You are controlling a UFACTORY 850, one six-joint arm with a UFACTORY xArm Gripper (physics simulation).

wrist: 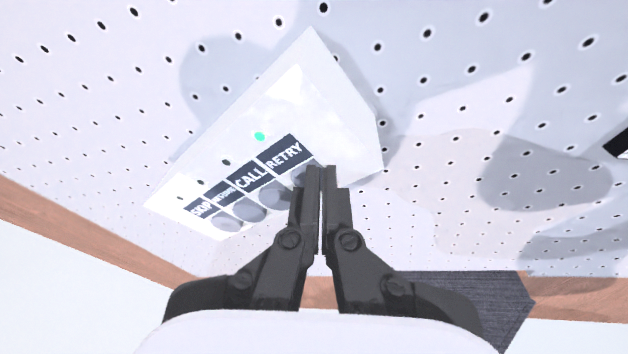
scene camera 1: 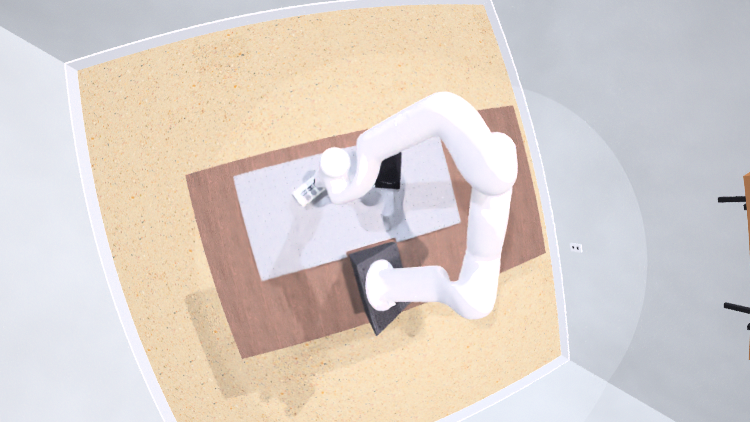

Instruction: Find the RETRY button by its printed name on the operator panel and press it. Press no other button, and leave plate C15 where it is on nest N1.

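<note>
The white operator panel (scene camera 1: 300,197) (wrist: 332,117) stands at an angle on the perforated board. In the wrist view its labels read RETRY (wrist: 285,155), CALL (wrist: 250,178), a small blurred one, and SKIP (wrist: 201,208), each beside a round grey button. My gripper (wrist: 321,182) is shut and empty. Its fingertips are at the RETRY button (wrist: 300,175), covering its right part; they appear to touch it. A green lamp (wrist: 259,136) is lit by the RETRY label; the other lamps are dark. In the scene view the arm hides the gripper. Plate C15 and nest N1 cannot be identified.
The CALL button (wrist: 273,197) is the nearest neighbour, left of the fingers. A black object (scene camera 1: 389,173) (wrist: 620,142) lies on the light board (scene camera 1: 283,251), partly under the arm in the scene view. The dark robot base plate (scene camera 1: 378,322) is at the board's near edge.
</note>
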